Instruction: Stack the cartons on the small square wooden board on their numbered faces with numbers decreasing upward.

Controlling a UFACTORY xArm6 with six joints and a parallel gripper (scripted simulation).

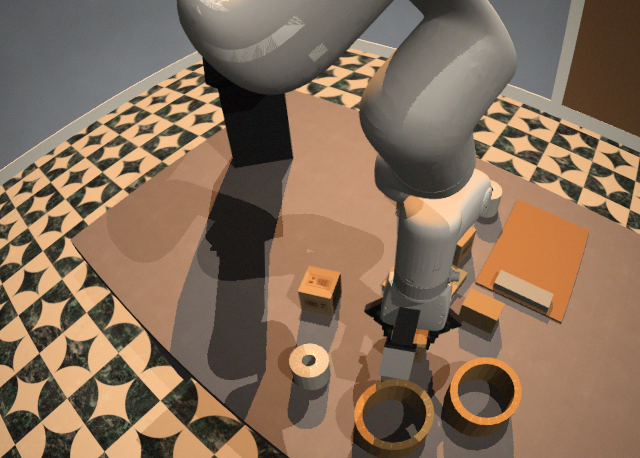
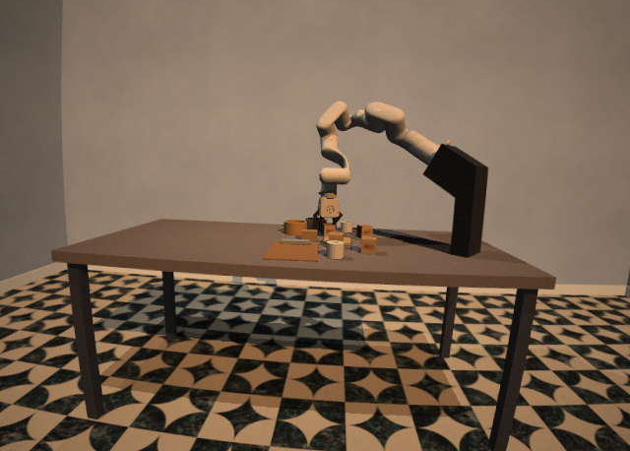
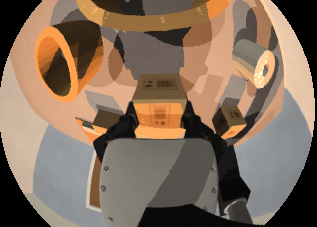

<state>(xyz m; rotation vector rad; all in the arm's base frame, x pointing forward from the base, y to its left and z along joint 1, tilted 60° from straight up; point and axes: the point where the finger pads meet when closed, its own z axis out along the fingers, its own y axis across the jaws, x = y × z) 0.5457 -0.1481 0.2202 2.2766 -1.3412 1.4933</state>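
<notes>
The square wooden board lies 140 mm to the left of my hand, 40 mm below it and 10 mm behind it. From my hand the other things lie so: block 110 mm ahead, 100 mm to the left, 20 mm below; pale cylinder 390 mm to the left, 60 mm ahead, 10 mm below.
</notes>
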